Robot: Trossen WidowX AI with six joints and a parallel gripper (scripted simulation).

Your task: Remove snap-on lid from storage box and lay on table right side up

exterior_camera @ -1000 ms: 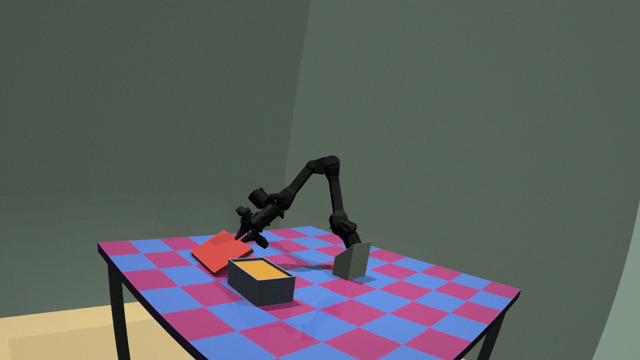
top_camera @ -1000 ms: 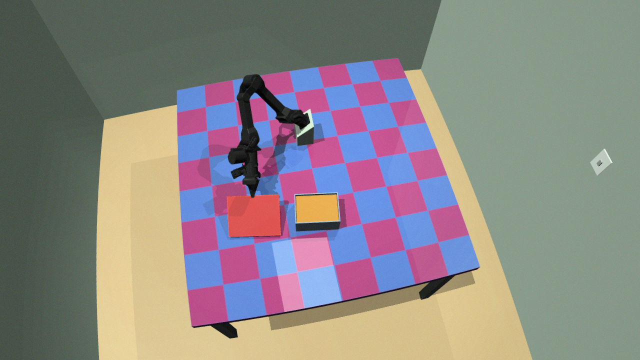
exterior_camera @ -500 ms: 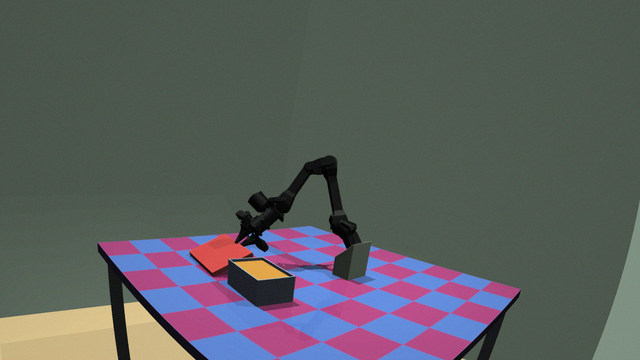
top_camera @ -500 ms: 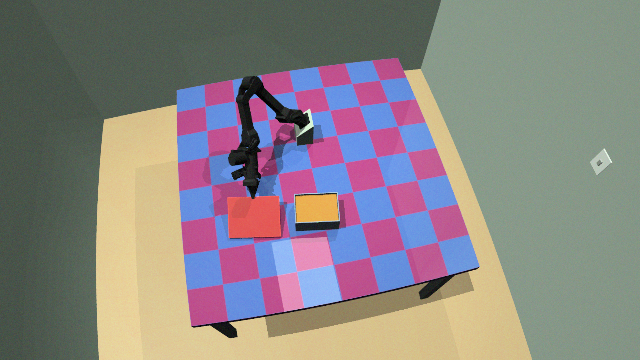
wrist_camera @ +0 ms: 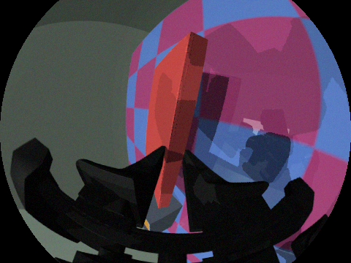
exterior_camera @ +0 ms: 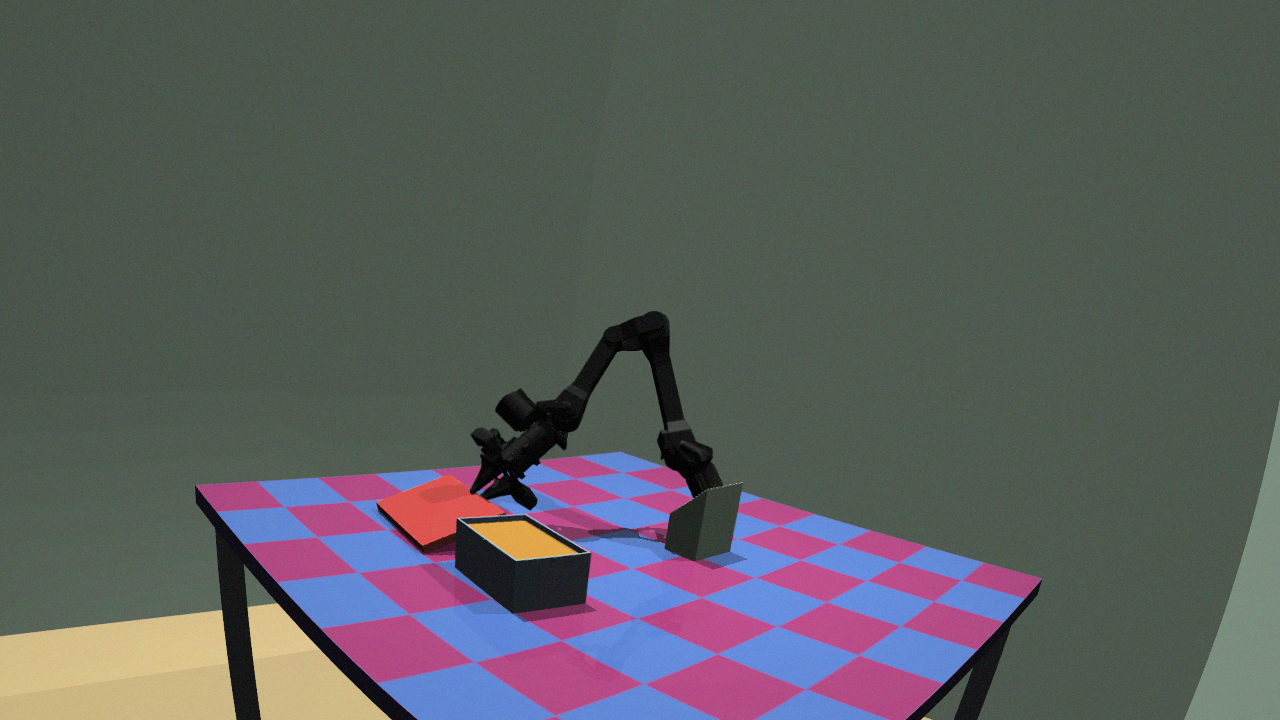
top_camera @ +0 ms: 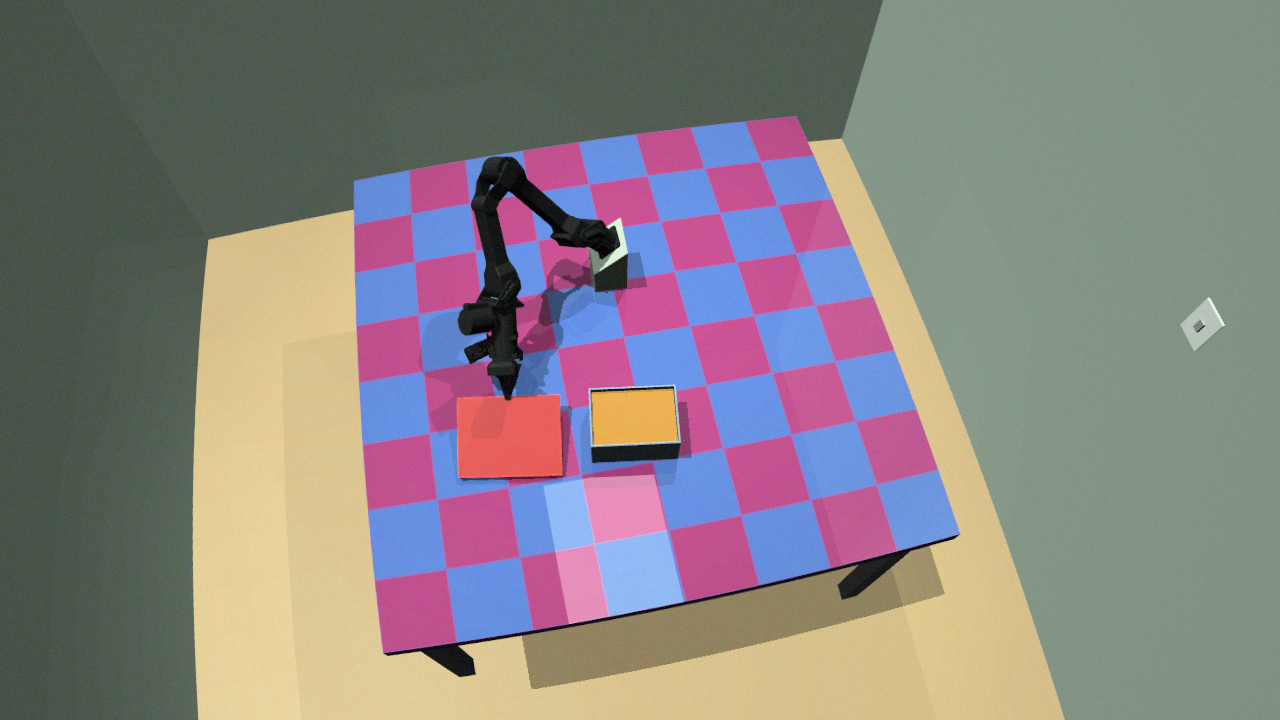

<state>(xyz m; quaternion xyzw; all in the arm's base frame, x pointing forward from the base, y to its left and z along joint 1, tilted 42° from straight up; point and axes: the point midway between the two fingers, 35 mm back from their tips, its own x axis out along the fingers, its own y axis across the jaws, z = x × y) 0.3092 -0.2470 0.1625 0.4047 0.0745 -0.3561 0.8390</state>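
The red lid is 80 mm ahead of my gripper tip, 10 mm to the right of it and 20 mm below it. From my gripper tip the other things lie so: grey storage box: 110 mm ahead, 260 mm to the left, 20 mm below.
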